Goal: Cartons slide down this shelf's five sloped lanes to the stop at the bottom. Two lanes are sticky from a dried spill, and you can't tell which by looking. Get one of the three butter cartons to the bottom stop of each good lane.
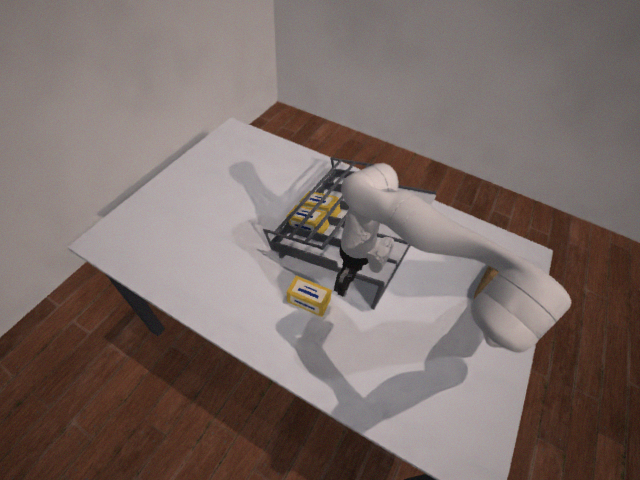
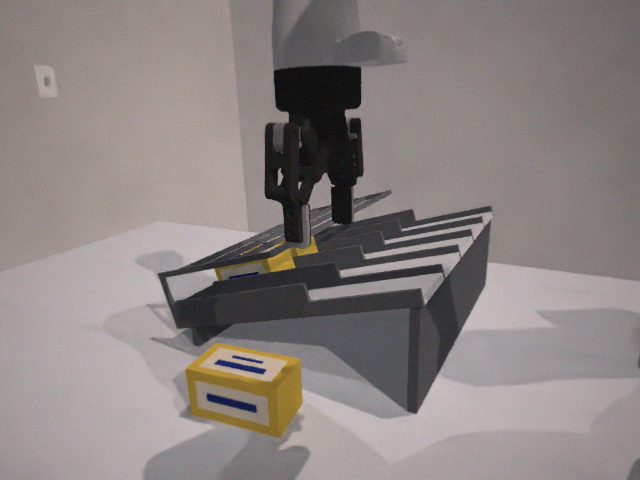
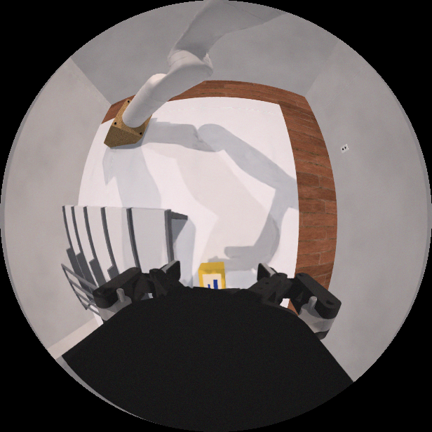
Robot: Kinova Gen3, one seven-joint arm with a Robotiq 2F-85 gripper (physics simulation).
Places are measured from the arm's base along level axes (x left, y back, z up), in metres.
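Where they show: gripper, between the fingertips: [image 1: 349,280] [image 2: 322,234].
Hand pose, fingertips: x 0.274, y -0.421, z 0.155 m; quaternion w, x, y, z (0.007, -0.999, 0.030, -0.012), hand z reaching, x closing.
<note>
Things, the pixels of their top centre, and the offset from my fingertips. "pt": a spot on its surface instead. Level surfaces: height alone.
- yellow butter carton, centre of its top: [image 2: 253,244] [image 1: 308,211] dx -0.249, dy -0.242, dz -0.112 m
- third carton, centre of its top: [image 2: 243,363] [image 1: 309,290] dx -0.019, dy -0.118, dz -0.178 m
- shelf's tall end panel, a spot on its surface: [image 2: 454,294] pt dx -0.250, dy +0.093, dz -0.154 m
- white table, height of its surface: dz -0.243 m
The dark five-lane sloped shelf [image 1: 305,258] [image 2: 361,304] [image 3: 169,240] stands on the table. One yellow butter carton [image 1: 309,220] [image 2: 242,271] lies under the guard rails near the low end, in the second lane from the near side. Another carton [image 1: 324,200] [image 2: 306,246] lies beside it in the middle lane, also low down; contact with the stop is hidden. The third carton [image 1: 308,296] [image 2: 242,392] [image 3: 212,268] lies flat on the table beside the shelf's near side. My gripper [image 1: 344,283] [image 2: 320,232] [image 3: 218,271] is open and empty, pointing down, higher than this carton and offset from it.
Thin guard rails [image 2: 170,271] cover the shelf's lower half, and dark dividers rise between lanes. The shelf's tall end panel [image 2: 454,294] stands at its high end. A brown block [image 1: 484,282] [image 3: 125,132] carries the arm's base. The white table [image 1: 180,222] has wall beyond it.
</note>
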